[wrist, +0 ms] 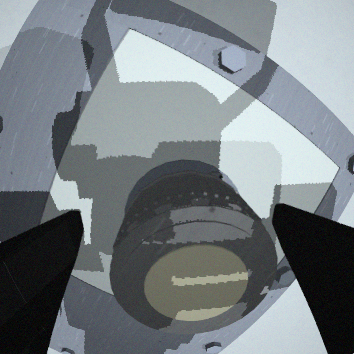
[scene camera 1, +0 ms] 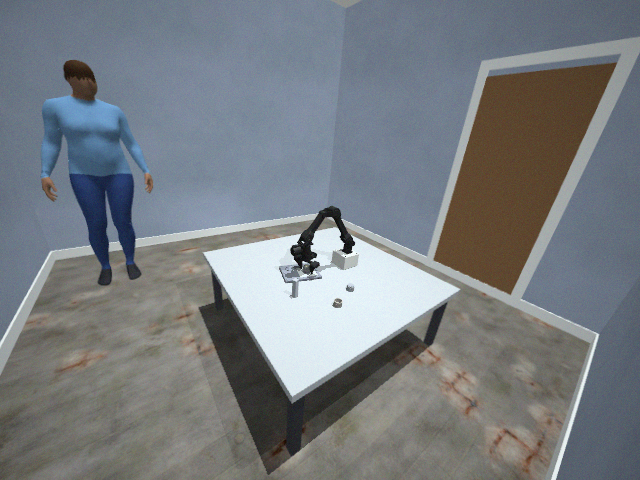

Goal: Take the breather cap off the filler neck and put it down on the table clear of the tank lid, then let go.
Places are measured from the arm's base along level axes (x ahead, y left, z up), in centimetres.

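Where they show: gripper, fingertip midpoint: point(wrist: 178, 218) point(scene camera 1: 306, 271); arm's base, link origin: point(scene camera 1: 347, 251).
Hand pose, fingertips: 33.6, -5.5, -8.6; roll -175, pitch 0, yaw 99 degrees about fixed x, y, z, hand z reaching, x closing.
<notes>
Each offset is from my fingertips to the top centre of the thing, as dx, dy, dz. Level surfaces: height alone.
The breather cap @(+0.0, +0.2, +4.5) point(wrist: 196, 282), dark grey and round with a yellowish disc on top, sits on the filler neck in the lower middle of the wrist view; little of the neck can be told apart. The tank lid point(scene camera 1: 289, 275) point(wrist: 30, 125) is a grey plate with hex bolts and a pale middle panel, lying on the table @(dz -1.5) point(scene camera 1: 361, 330). My gripper point(scene camera 1: 306, 268) point(wrist: 178, 218) is open above the lid, with one finger on each side of the cap. Gaps show between both fingers and the cap. In the scene view the arm partly hides the cap and neck.
A grey upright cylinder @(+21.3, +16.0, +9.7) point(scene camera 1: 295, 288) stands in front of the lid. A small round grey part @(-10.7, +30.4, +1.7) point(scene camera 1: 350, 287) and a small brownish part @(+6.9, +36.6, +1.8) point(scene camera 1: 337, 303) lie to the right. The arm's white base block point(scene camera 1: 344, 259) is behind. A person point(scene camera 1: 98, 139) stands beyond the table.
</notes>
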